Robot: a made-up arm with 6 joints.
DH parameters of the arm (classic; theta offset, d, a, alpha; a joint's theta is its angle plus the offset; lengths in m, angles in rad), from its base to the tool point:
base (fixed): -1.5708 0.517 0 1.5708
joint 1: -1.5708 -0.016 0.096 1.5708
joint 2: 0 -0.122 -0.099 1.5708
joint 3: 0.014 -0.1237 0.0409 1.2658
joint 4: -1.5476 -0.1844 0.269 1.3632
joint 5: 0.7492 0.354 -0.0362 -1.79
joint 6: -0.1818 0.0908 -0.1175 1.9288
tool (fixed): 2.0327 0.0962 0 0
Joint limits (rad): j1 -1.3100..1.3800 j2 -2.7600..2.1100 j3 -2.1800..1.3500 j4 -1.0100..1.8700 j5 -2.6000..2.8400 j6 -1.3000..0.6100
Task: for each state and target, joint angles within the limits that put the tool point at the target. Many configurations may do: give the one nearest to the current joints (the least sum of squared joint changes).
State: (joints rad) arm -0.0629 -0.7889 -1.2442 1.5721 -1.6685 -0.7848
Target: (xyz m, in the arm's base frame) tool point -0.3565 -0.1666 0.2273
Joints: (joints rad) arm -0.3124 -0.5660 -1.1027 1.2565 -1.2232 -1.0902
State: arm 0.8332 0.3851 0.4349 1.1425 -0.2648 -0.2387
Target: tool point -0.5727 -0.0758 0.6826
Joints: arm 0.8298 -0.0449 0.5716 0.9962 0.0409 0.2995
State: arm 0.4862 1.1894 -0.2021 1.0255 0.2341 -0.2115
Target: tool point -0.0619 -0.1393 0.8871
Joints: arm -0.1718 1.2213 -0.2436 1.1549 -0.2884 -0.6277
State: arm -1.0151 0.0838 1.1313 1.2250 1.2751 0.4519
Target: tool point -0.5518 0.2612 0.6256
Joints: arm -0.8323 0.0307 0.9675 1.8439 1.0915 0.5117
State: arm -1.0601 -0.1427 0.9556 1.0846 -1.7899 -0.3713
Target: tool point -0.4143 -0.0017 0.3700
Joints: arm -0.9986 0.2021 1.0154 1.0885 -1.5934 -0.6259
